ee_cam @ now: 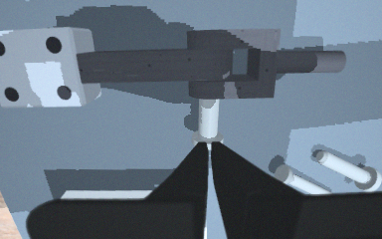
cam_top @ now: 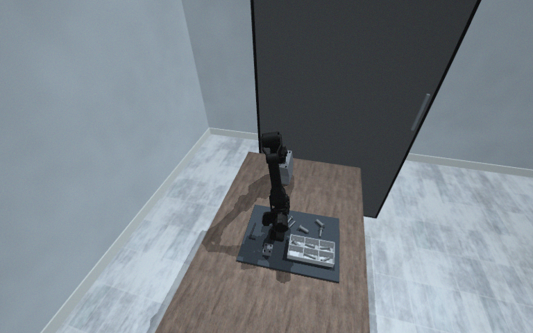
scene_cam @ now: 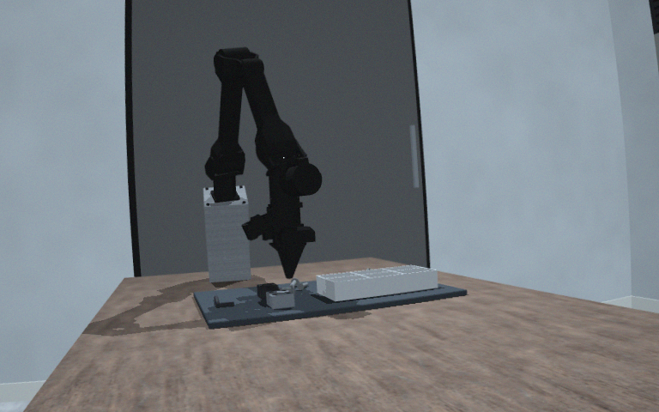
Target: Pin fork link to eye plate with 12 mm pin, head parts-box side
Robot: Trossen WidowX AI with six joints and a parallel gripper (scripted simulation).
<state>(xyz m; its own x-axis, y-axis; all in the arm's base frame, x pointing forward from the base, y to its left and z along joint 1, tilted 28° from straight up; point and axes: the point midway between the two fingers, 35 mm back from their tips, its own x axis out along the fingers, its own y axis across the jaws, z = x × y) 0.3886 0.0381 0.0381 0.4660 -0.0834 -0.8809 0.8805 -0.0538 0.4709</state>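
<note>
The pale grey pin is 60 mm below my hand and 20 mm to the right of it. Also, from my hand: light grey mounting block 90 mm ahead, 50 mm to the right, 50 mm below; dark eye plate 60 mm below, 40 mm to the right, 10 mm ahead; dark mat 70 mm below, 60 mm to the left.
</note>
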